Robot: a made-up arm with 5 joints. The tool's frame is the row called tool.
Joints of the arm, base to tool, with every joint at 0 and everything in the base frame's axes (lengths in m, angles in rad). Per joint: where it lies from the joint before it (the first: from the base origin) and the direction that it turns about. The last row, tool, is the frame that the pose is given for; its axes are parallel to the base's.
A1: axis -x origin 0 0 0.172
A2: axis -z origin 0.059 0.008 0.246
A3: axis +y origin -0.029 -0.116 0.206
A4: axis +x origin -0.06 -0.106 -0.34
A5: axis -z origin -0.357 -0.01 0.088
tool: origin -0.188 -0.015 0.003
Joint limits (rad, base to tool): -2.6..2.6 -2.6..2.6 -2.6..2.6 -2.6..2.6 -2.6..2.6
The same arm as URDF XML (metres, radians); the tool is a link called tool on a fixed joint. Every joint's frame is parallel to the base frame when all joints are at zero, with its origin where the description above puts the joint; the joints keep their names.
<robot name="arm">
  <link name="base_link"/>
  <link name="link1"/>
  <link name="link2"/>
  <link name="link3"/>
  <link name="link4"/>
  <link name="link5"/>
  <link name="tool"/>
  <joint name="A1" type="revolute">
    <parent link="base_link"/>
    <child link="link1"/>
    <origin xyz="0.0000 0.0000 0.1720"/>
    <axis xyz="-1 0 0"/>
    <limit lower="-2.6000" upper="2.6000"/>
  </joint>
  <joint name="A2" type="revolute">
    <parent link="link1"/>
    <child link="link2"/>
    <origin xyz="0.0590 0.0080 0.2460"/>
    <axis xyz="0 0 -1"/>
    <limit lower="-2.6000" upper="2.6000"/>
  </joint>
  <joint name="A3" type="revolute">
    <parent link="link2"/>
    <child link="link3"/>
    <origin xyz="-0.0290 -0.1160 0.2060"/>
    <axis xyz="0 1 0"/>
    <limit lower="-2.6000" upper="2.6000"/>
  </joint>
  <joint name="A4" type="revolute">
    <parent link="link3"/>
    <child link="link4"/>
    <origin xyz="-0.0600 -0.1060 -0.3400"/>
    <axis xyz="1 0 0"/>
    <limit lower="-2.6000" upper="2.6000"/>
  </joint>
  <joint name="A5" type="revolute">
    <parent link="link4"/>
    <child link="link5"/>
    <origin xyz="-0.3570 -0.0100 0.0880"/>
    <axis xyz="0 0 -1"/>
    <limit lower="-2.6000" upper="2.6000"/>
  </joint>
  <joint name="tool_fixed" type="fixed">
    <parent link="link5"/>
    <child link="tool"/>
    <origin xyz="-0.1880 -0.0150 0.0030"/>
  </joint>
</robot>

